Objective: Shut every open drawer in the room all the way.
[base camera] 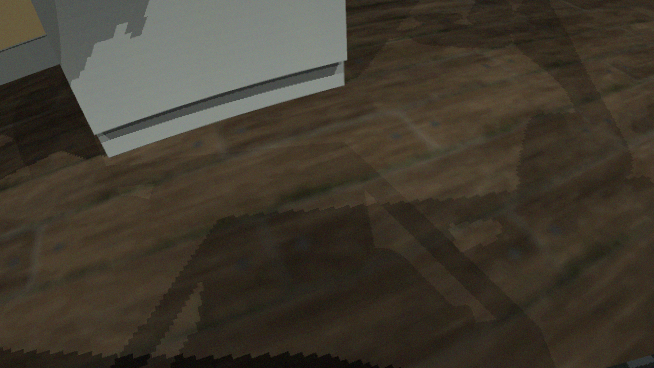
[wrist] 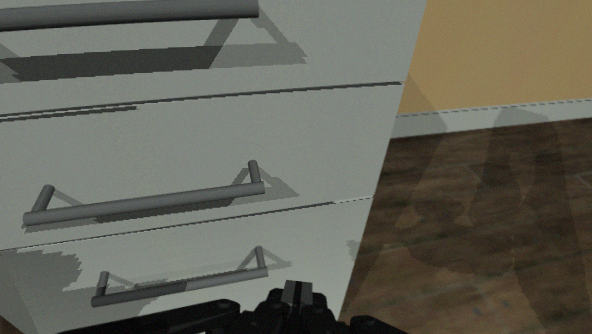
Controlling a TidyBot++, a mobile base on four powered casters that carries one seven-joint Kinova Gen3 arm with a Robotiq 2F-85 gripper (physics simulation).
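Places are measured from the arm's base along level axes (x ahead, y left, z up), in metres.
Where they show: gripper, between the fingertips: (wrist: 297, 300).
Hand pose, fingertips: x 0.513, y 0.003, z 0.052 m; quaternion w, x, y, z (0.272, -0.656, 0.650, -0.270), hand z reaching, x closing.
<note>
After its pixels a point has its place.
In the wrist view three white drawer fronts are stacked: an upper one (wrist: 340, 35) @[y -0.008, x 0.659, z 0.141 m], a middle one (wrist: 175, 145) @[y 0.109, x 0.617, z 0.063 m] and a lower one (wrist: 310, 235) @[y -0.002, x 0.657, z -0.079 m]. Each carries a grey bar handle: the upper handle (wrist: 130, 13) @[y 0.095, x 0.584, z 0.168 m] is cut off by the frame's top, the middle handle (wrist: 150, 201) @[y 0.117, x 0.578, z 0.040 m] and lower handle (wrist: 225, 278) @[y 0.079, x 0.593, z -0.081 m] show whole. Thin dark seams part the fronts, which look about flush with each other. My gripper (wrist: 297, 300) @[y 0.003, x 0.513, z 0.052 m] is shut and empty, at the bottom of the wrist view, in front of the lower front, right of its handle. The white cabinet (base camera: 225, 40) @[y 0.111, x 0.616, z -0.255 m] shows its lower part in the base view.
The brown wooden floor (base camera: 300, 175) @[y 0.020, x 0.475, z -0.396 m] (wrist: 500, 225) @[y -0.493, x 0.997, z -0.396 m] lies in front of the cabinet and to its right, with shadows across it. A yellow wall (wrist: 505, 50) @[y -0.566, x 1.475, z -0.104 m] (base camera: 17, 22) @[y 0.753, x 1.011, z -0.255 m] with a pale baseboard (wrist: 475, 115) @[y -0.552, x 1.456, z -0.334 m] (base camera: 30, 60) @[y 0.758, x 0.995, z -0.359 m] stands behind. A recessed dark gap runs along the cabinet's foot.
</note>
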